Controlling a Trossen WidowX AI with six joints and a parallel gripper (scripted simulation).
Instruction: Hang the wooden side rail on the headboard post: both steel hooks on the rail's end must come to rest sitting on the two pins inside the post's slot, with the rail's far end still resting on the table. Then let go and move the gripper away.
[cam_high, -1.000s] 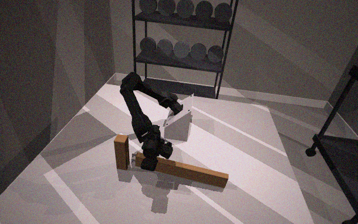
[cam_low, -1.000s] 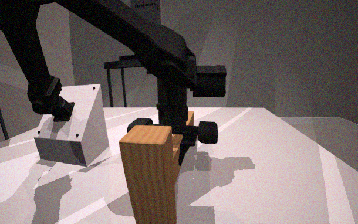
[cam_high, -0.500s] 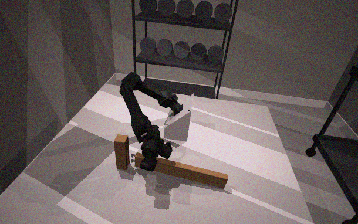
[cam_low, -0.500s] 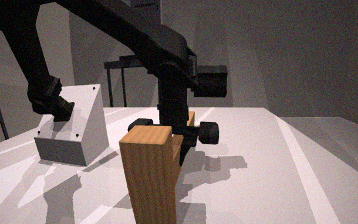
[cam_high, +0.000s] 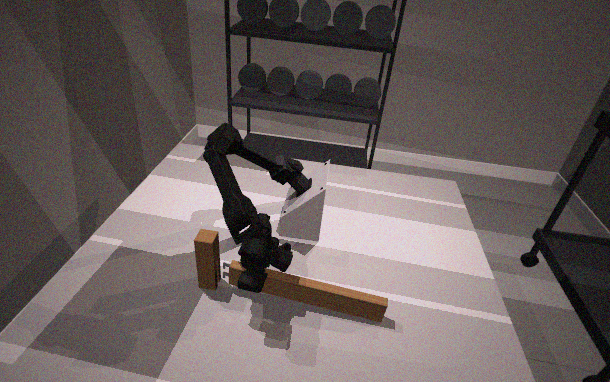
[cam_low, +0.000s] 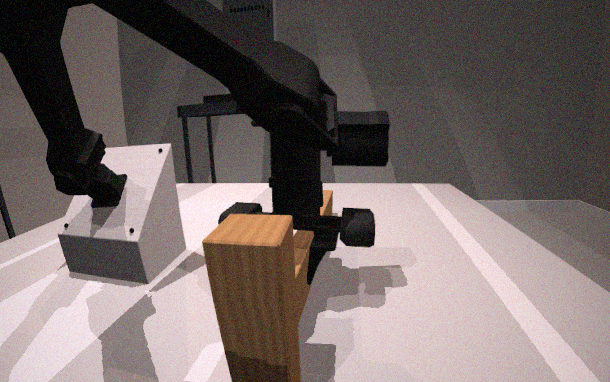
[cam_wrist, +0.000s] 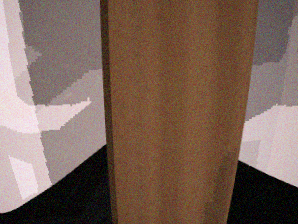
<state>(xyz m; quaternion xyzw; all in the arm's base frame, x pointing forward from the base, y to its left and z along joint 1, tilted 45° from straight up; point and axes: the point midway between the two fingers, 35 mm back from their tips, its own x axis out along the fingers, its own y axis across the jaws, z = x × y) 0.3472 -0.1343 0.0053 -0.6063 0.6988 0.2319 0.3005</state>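
Now: gripper tip 20 mm past the headboard post, 140 mm to the left of it and 40 mm below it.
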